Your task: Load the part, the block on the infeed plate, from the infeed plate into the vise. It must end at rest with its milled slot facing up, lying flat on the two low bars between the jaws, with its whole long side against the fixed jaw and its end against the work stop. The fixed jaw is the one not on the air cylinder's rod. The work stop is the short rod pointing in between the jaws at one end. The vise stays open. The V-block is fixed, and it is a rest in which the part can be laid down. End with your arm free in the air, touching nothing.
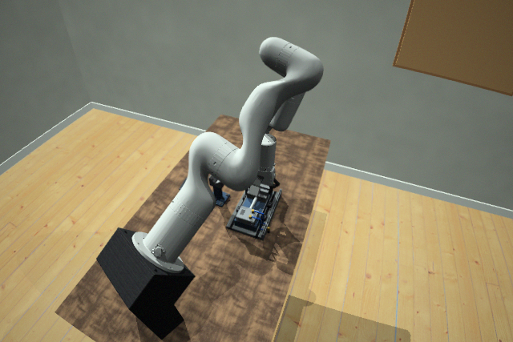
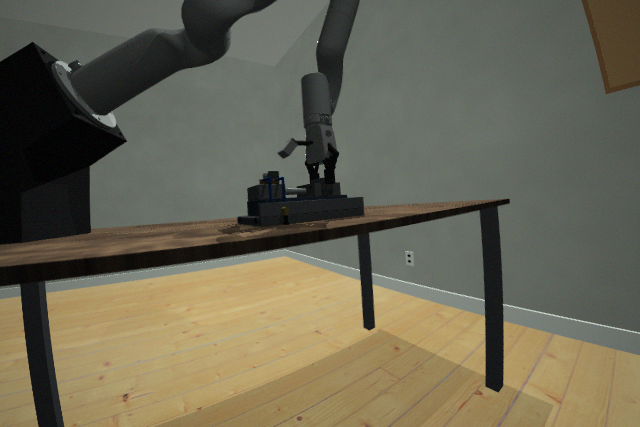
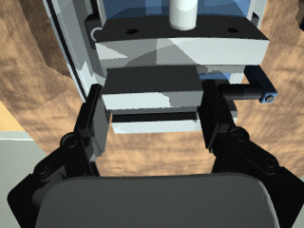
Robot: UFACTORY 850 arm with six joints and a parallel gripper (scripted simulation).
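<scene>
Now: hand 10 mm above the part. Also, from my hand: cylinder rod 70 mm behind, 60 mm to the left, 30 mm below; work stop 60 mm to the left, 30 mm ahead, 20 mm below; moving jaw 40 mm to the left, 30 mm below, 20 mm behind.
</scene>
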